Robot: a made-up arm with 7 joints.
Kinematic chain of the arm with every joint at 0, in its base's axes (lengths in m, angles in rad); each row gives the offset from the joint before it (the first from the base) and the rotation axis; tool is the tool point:
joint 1: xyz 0 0 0.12 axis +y
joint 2: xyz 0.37 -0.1 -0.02 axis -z
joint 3: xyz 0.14 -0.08 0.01 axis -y
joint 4: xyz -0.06 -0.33 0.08 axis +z
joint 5: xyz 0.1 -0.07 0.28 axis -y
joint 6: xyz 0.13 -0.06 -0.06 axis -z
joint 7: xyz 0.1 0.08 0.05 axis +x
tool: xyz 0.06 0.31 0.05
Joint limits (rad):
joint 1: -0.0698..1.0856
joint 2: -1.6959..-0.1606
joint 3: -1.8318..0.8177
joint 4: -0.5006..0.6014
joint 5: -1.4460..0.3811
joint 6: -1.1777..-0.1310
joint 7: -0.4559..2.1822
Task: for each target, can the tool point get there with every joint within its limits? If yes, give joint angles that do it. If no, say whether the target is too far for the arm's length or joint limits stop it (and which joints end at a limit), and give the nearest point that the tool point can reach.
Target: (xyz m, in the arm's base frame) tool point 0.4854 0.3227 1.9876
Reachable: no: too far | nearest point 0.6378 0.1858 0.9202 | short by 1.087 m
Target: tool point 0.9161 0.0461 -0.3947
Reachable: yes | joints 0.7738 -0.5584 -0.6987 -0.2116 -0.0471 -0.5377 0.4593
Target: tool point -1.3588 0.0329 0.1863
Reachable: no: joint limits stop it (at a limit: joint 1, joint 2, joint 3, joint 4, joint 6) | nearest point -0.1688 0.3297 -0.4054 | short by 1.362 m
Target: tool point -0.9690 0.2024 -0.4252
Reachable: no: joint limits stop it (at a limit: joint 1, joint 2, joint 3, joint 4, joint 6) | nearest point -0.2113 0.3442 -0.5323 | short by 0.778 m
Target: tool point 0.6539 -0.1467 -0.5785
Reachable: yes | joints 0.8662 -0.3022 -0.8464 -0.4177 0.2152 -0.5085 -0.2465
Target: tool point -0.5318 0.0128 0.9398
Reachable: no: joint limits stop it (at a limit: joint 1, joint 2, joint 3, joint 4, joint 5, joint 6) | nearest point 0.0422 -0.3051 0.6300 | short by 0.726 m
